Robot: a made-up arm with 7 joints. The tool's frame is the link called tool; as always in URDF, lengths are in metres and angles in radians.
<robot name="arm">
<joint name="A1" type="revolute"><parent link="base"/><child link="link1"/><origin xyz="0.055 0.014 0.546"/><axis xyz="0 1 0"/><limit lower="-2.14" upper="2.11" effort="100" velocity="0.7"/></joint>
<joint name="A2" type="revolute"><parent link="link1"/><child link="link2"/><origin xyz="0.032 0.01 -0.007"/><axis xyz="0 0 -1"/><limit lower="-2.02" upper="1.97" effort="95" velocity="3.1"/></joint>
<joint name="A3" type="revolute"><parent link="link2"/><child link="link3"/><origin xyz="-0.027 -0.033 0.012"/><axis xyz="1 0 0"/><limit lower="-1.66" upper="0.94" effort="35" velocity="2.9"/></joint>
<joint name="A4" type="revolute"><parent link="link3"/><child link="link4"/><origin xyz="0.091 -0.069 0.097"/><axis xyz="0 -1 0"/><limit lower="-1.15" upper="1.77" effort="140" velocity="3.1"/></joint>
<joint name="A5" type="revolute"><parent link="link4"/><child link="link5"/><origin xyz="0.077 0.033 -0.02"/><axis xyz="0.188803 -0.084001 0.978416"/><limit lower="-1.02" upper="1.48" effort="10" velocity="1.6"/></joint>
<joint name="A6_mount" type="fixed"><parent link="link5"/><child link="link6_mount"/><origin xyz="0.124 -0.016 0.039"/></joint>
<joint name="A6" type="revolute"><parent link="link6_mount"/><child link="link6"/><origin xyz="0.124 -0.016 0.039"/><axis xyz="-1 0 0"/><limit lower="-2.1" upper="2.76" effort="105" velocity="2.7"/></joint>
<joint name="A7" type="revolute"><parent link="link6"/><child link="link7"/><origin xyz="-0.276 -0.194 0.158"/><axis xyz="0 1 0"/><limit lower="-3.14" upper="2.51" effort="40" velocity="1.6"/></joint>
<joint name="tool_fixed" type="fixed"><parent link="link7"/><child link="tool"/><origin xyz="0.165 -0.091 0.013" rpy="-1.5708 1.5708 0"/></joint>
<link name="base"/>
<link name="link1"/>
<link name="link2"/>
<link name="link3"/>
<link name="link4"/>
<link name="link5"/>
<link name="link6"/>
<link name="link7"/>
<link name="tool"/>
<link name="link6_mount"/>
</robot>
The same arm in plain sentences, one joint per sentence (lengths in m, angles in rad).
The arm has seven revolute joints in a row. What follows holds with every joint at zero, and every direction is one of the base frame's.
Joint 1 lies 0.0550 m along +x and 0.0140 m along +y and 0.5460 m along +z from the base frame's origin and rotates about +y, from -2.1400 to 2.1100 rad.
Joint 2 lies 0.0320 m along +x and 0.0100 m along +y and 0.0070 m along -z from joint 1 and rotates about -z, from -2.0200 to 1.9700 rad.
Joint 3 lies 0.0270 m along -x and 0.0330 m along -y and 0.0120 m along +z from joint 2 and rotates about +x, from -1.6600 to 0.9400 rad.
Joint 4 lies 0.0910 m along +x and 0.0690 m along -y and 0.0970 m along +z from joint 3 and rotates about -y, from -1.1500 to 1.7700 rad.
Joint 5 lies 0.0770 m along +x and 0.0330 m along +y and 0.0200 m along -z from joint 4 and rotates about the direction (0.188803, -0.084001, 0.978416), from -1.0200 to 1.4800 rad.
Joint 6 lies 0.2480 m along +x and 0.0320 m along -y and 0.0780 m along +z from joint 5 and rotates about -x, from -2.1000 to 2.7600 rad.
Joint 7 lies 0.2760 m along -x and 0.1940 m along -y and 0.1580 m along +z from joint 6 and rotates about +y, from -3.1400 to 2.5100 rad.
The tool frame, which is the frame that the pose is given for, lies 0.1650 m along +x and 0.0910 m along -y and 0.0130 m along +z from joint 7; its axes are the base frame's turned by roll -1.5708, pitch 1.5708 and yaw 0.0000 rad (as in URDF: about the fixed x, then y, then z).

